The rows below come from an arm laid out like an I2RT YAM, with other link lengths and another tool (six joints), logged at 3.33 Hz.
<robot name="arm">
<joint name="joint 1" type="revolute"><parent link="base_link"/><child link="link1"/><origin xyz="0 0 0.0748" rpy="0 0 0"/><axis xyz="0 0 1"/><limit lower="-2.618" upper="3.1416"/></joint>
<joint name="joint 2" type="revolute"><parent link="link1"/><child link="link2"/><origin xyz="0.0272 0.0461 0.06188" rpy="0 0 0"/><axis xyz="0 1 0"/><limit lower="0" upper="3.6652"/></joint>
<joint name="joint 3" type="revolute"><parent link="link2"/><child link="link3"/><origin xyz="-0.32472 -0.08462 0" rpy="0 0 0"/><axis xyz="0 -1 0"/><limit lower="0" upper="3.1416"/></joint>
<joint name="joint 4" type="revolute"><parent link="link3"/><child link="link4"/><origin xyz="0.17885 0.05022 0.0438" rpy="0 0 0"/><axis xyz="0 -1 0"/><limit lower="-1.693" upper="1.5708"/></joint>
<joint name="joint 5" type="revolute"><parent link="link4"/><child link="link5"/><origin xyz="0.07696 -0.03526 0.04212" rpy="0 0 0"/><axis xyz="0 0 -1"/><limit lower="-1.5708" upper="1.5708"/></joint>
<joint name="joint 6" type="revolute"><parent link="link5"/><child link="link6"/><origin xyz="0.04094 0 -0.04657" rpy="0 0 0"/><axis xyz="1 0 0"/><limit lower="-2.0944" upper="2.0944"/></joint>
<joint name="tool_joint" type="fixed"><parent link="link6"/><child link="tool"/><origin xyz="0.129 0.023 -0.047" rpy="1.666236 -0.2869 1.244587"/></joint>
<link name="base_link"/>
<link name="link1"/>
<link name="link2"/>
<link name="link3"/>
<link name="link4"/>
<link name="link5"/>
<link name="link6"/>
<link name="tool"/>
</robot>
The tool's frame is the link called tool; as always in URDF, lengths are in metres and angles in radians.
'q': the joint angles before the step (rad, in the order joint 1, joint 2, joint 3, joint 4, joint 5, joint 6). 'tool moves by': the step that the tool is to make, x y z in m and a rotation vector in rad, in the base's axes. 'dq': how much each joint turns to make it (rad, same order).
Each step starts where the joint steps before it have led.
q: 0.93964, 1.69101, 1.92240, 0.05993, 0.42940, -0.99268
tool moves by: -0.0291, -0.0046, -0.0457, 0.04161, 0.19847, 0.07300
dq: 0.02342, -0.09661, -0.13279, -0.13237, -0.01046, 0.21065
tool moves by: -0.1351, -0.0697, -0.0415, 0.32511, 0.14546, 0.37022
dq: 0.01169, -0.53246, -0.66545, 0.22244, -0.30618, 0.37066
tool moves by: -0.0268, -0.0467, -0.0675, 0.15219, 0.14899, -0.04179
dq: 0.00707, -0.22797, -0.38854, 0.17264, 0.09313, 0.19547
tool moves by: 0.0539, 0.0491, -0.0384, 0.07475, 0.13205, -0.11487
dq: 0.00127, 0.30006, -0.14968, 0.40278, 0.14420, 0.13002
